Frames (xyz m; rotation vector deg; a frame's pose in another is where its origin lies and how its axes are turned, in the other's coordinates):
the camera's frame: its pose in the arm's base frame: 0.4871 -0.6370 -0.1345 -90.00 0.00 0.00
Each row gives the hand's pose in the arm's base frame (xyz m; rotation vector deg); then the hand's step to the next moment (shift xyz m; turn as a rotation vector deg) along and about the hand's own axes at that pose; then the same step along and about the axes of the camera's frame.
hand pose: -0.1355 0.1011 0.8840 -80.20 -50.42 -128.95
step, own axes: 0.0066 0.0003 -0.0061 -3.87 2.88 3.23
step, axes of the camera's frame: -0.0069 -0.0040 -0.0041 5.61 1.49 -0.13
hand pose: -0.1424 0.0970 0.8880 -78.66 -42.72 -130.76
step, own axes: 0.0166 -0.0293 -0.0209 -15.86 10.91 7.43
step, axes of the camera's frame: -0.0384 0.0005 0.0096 18.47 8.56 -3.37
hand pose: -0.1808 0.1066 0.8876 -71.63 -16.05 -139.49
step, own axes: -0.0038 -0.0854 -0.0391 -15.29 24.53 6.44
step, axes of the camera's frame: -0.0631 0.0259 0.0647 23.24 8.66 -16.17
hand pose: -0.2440 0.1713 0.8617 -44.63 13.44 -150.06
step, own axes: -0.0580 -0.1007 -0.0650 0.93 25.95 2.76
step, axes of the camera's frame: -0.0243 0.0554 0.1186 9.24 4.19 -24.06
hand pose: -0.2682 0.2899 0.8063 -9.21 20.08 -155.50
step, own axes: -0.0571 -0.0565 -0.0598 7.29 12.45 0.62
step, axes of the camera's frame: 0.0216 0.0460 0.0863 -1.94 2.27 -14.13
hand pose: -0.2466 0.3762 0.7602 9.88 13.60 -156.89
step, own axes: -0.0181 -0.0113 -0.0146 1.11 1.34 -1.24
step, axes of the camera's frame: 0.0135 0.0099 0.0197 -0.39 1.57 -1.39
